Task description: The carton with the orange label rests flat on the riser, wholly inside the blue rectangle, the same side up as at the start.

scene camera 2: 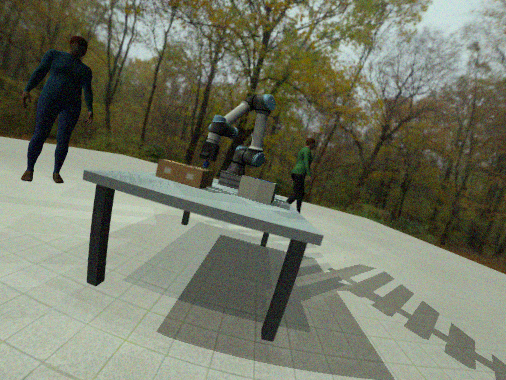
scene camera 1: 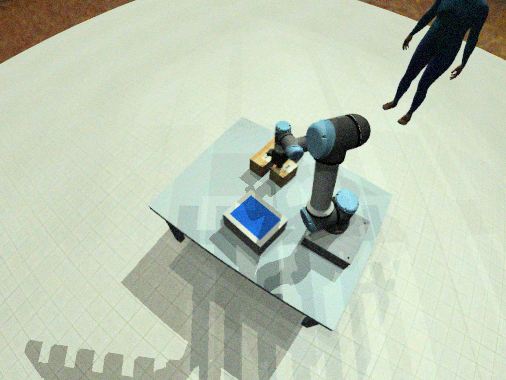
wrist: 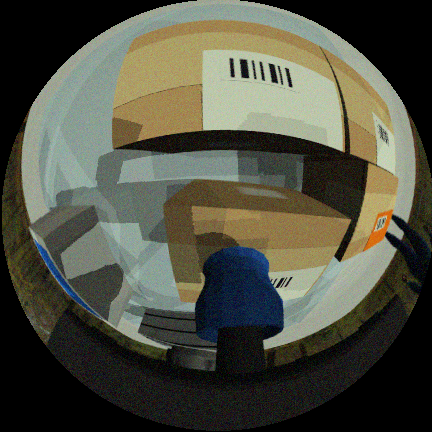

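Pixels of known places: hand at its tool point: [scene camera 2: 205, 167] [wrist: 235, 272]; arm's base at its link origin: [scene camera 2: 235, 174] [wrist: 195, 350].
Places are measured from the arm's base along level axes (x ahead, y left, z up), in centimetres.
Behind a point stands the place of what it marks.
Note:
The carton with the orange label [wrist: 379, 227] @[x 42.7, y -28.2, z -0.8 cm] lies on the table at the far right of the wrist view, behind two cartons with white labels [wrist: 241, 80] [wrist: 382, 137]. In scene camera 1 the arm's wrist hides it. My suction cup [wrist: 239, 294] [scene camera 2: 205, 164] [scene camera 1: 279, 160] @[x 42.4, y -9.3, z 0.4 cm] is off and sits at the top edge of a fourth carton [wrist: 257, 229] @[x 44.2, y -10.6, z -0.9 cm] [scene camera 1: 283, 173] @[x 37.9, y -7.2, z -0.8 cm], which rests on the table beside the others and carries a white barcode label. The grey riser [scene camera 1: 238, 231] @[x 34.1, y 34.8, z -2.4 cm] [scene camera 2: 257, 189] @[x 44.4, y 25.0, z -4.2 cm] [wrist: 76, 241] @[x 39.8, y 14.4, z -4.2 cm] with the blue rectangle [scene camera 1: 255, 216] @[x 32.0, y 24.7, z 1.5 cm] [wrist: 48, 257] @[x 39.7, y 18.7, z 1.5 cm] stands apart from the cartons, with nothing on it.
The table [scene camera 1: 195, 196] @[x 69.3, y 31.9, z -10.6 cm] [scene camera 2: 214, 205] @[x 86.4, y 15.5, z -10.5 cm] carries the arm's base plate [scene camera 1: 338, 241] @[x -7.6, y 8.3, z -0.7 cm] on one side. A person in dark blue [scene camera 1: 425, 56] [scene camera 2: 74, 87] stands off the table. Another person in green [scene camera 2: 301, 170] walks further away.

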